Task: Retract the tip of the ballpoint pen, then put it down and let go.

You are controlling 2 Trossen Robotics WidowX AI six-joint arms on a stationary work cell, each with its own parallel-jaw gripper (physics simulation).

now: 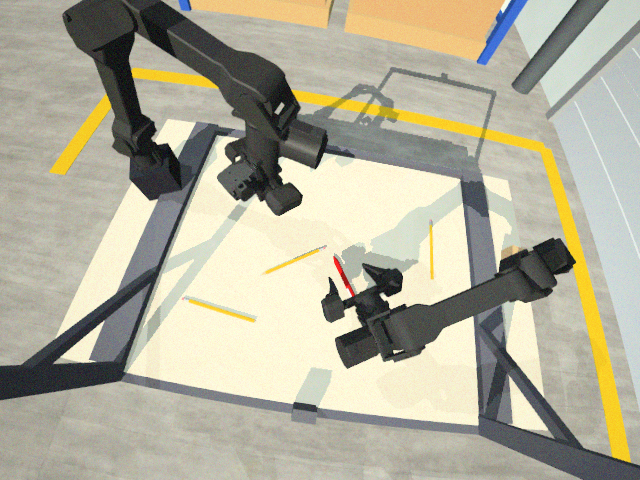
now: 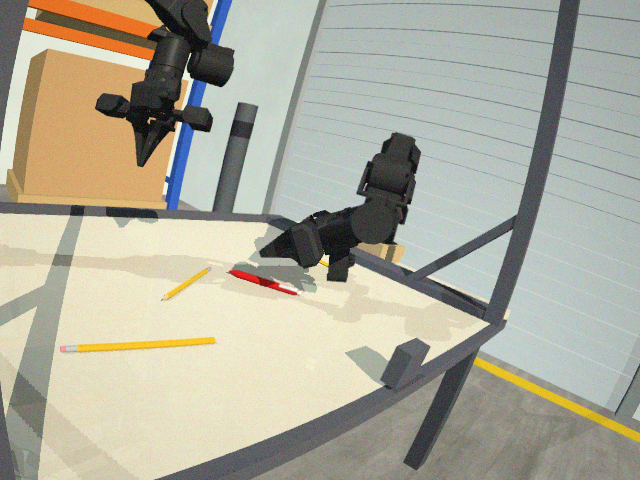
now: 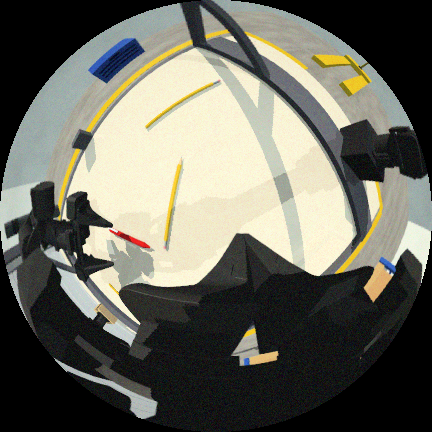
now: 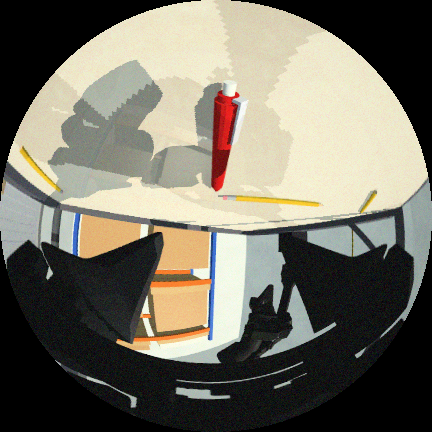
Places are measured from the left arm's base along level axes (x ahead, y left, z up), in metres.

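Pixels of known places: left gripper, fingertip midpoint: (image 1: pixel 261 200) (image 2: pixel 140 166) (image 3: pixel 240 238) (image 4: pixel 270 284); right gripper, fingertip midpoint: (image 1: pixel 346 270) (image 2: pixel 268 248) (image 3: pixel 112 246) (image 4: pixel 224 240); left arm's base at its link origin: (image 1: pixel 149 160) (image 3: pixel 377 150); right arm's base at its link origin: (image 3: pixel 102 316).
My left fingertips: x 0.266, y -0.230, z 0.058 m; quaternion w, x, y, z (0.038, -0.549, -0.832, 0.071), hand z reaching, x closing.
Observation:
For each thing: its top centre in the pictures, then the offset to it from my left fingertips. Level surfaces: height alone.
- red ballpoint pen at its top centre: (image 4: pixel 220 169) (image 2: pixel 264 277) (image 3: pixel 125 238) (image 1: pixel 344 277) 0.163 m ahead, 0.180 m right, 0.150 m down
- cream table top at its surface level: 0.165 m down
- small grey block at its top centre: (image 2: pixel 413 344) (image 1: pixel 304 415) (image 3: pixel 74 138) 0.017 m back, 0.444 m right, 0.108 m down
The red ballpoint pen (image 1: pixel 343 277) (image 2: pixel 263 282) (image 3: pixel 130 238) (image 4: pixel 223 137) lies flat on the cream table top (image 1: pixel 294 343), with its white button end and clip toward my right gripper. My right gripper (image 1: pixel 349 274) (image 3: pixel 112 246) (image 4: pixel 224 240) is open, low over the table, its fingers spread wide to either side of the pen's near end and clear of it. My left gripper (image 2: pixel 141 159) (image 3: pixel 240 238) is shut and empty, high above the far left part of the table.
Three yellow pencils lie on the table: one (image 1: pixel 295 259) (image 2: pixel 186 283) just left of the pen, one (image 1: pixel 219 309) (image 2: pixel 147 344) at the front left, one (image 1: pixel 431 250) at the right. A small grey block (image 1: pixel 305 410) (image 2: pixel 405 362) sits on the front edge. A dark frame rims the table.

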